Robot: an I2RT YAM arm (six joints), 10 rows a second.
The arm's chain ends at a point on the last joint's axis. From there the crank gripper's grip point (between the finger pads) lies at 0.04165 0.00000 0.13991 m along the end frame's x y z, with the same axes.
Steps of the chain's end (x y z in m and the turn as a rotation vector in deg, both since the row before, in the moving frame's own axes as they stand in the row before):
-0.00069, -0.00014, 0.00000, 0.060, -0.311, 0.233
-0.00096, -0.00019, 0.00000, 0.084, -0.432, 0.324
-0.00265, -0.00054, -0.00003, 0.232, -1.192, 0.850
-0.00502, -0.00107, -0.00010, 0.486, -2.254, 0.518
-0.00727, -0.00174, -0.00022, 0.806, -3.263, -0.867
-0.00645, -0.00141, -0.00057, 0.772, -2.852, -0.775
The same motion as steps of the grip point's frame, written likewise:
-0.00145, -0.00012, 0.00022, 0.060, -0.311, 0.233
-0.00202, -0.00016, 0.00031, 0.084, -0.432, 0.324
-0.00557, -0.00051, 0.00081, 0.232, -1.192, 0.850
-0.01055, -0.00191, 0.00143, 0.486, -2.254, 0.518
-0.01532, -0.00429, 0.00191, 0.806, -3.263, -0.867
-0.01348, -0.00382, 0.00131, 0.772, -2.852, -0.775

